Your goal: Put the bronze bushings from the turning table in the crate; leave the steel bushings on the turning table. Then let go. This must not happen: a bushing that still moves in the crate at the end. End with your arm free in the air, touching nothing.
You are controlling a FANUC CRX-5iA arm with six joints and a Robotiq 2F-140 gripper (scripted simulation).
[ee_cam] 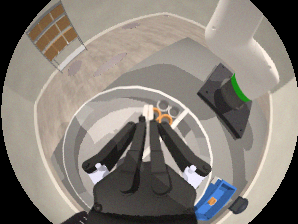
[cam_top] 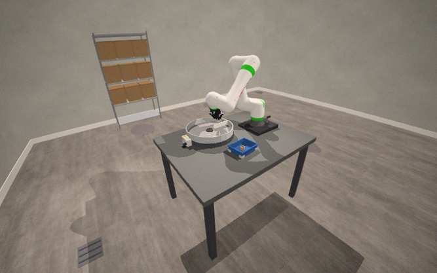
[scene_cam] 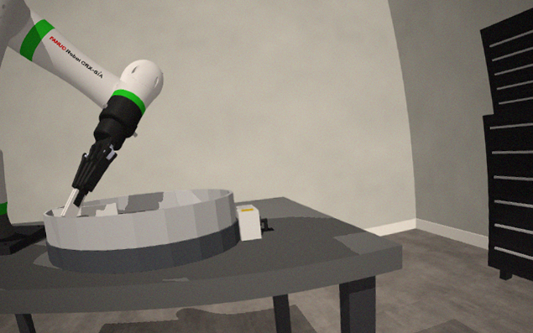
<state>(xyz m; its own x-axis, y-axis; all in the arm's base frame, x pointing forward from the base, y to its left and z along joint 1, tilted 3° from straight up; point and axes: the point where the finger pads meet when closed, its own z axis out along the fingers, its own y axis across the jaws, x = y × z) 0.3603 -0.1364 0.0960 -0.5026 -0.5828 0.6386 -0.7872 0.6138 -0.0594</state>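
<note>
The blue crate is 1 cm ahead of my hand, 42 cm to the left of it and 8 cm below it. The rest, counted from my hand: round turning table: 12 cm ahead, 7 cm to the left, 5 cm below.
</note>
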